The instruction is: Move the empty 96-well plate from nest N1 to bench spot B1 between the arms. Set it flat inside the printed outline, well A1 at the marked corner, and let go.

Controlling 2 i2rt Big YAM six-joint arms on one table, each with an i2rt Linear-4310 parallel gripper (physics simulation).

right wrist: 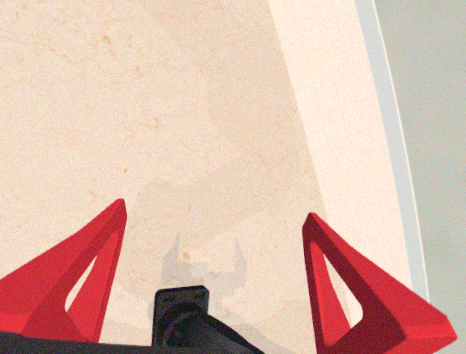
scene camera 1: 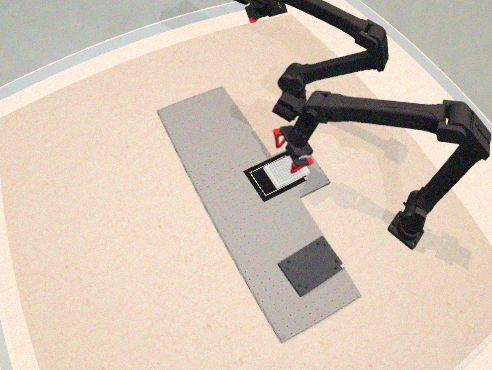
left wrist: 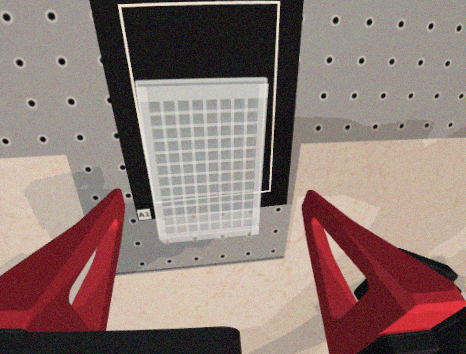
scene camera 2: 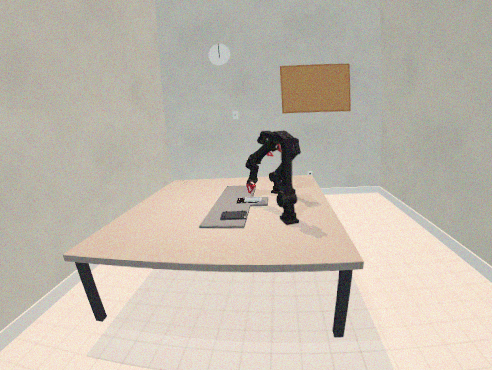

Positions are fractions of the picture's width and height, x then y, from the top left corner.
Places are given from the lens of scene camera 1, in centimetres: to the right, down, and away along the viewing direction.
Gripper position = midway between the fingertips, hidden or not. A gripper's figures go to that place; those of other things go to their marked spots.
left gripper (scene camera 1: 0.58,0.43): 12, -8, 113
well plate (scene camera 1: 0.57,0.47): 11, -4, 118
black mat (scene camera 1: 0.53,0.48): 5, -3, 118
